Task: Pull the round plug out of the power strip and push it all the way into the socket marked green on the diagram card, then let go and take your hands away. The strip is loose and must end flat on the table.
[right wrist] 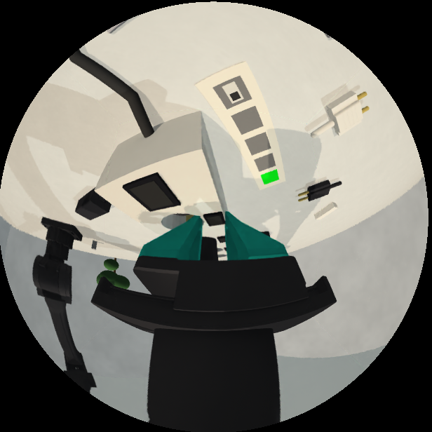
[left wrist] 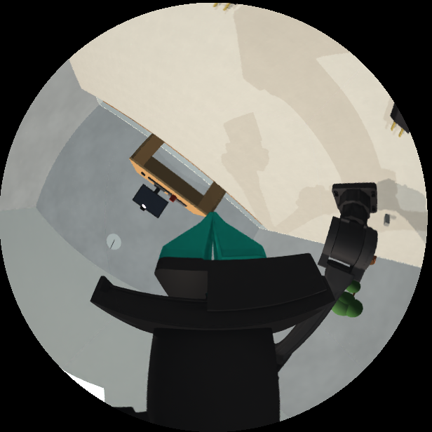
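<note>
In the right wrist view the cream power strip (right wrist: pixel 182 170) looks tilted, its near end towards the camera, with dark-rimmed square openings along its face and a thick black cord at that end. My right gripper (right wrist: pixel 213 216) is over the strip, nearly shut; a dark part, which looks like the round plug (right wrist: pixel 209 249), shows in the narrow gap between its fingers. The fingers hide most of the plug and how it sits in the strip. The diagram card (right wrist: pixel 253 132) lies on the table, its end square marked green. My left gripper (left wrist: pixel 212 217) is shut and empty, away from the strip.
A white plug (right wrist: pixel 346 112) and a small black plug (right wrist: pixel 319 190) lie on the table right of the card. A black plug (left wrist: pixel 399 118) shows at the right edge in the left wrist view. A wooden frame (left wrist: pixel 215 198) stands by the table's edge beyond the left fingertips.
</note>
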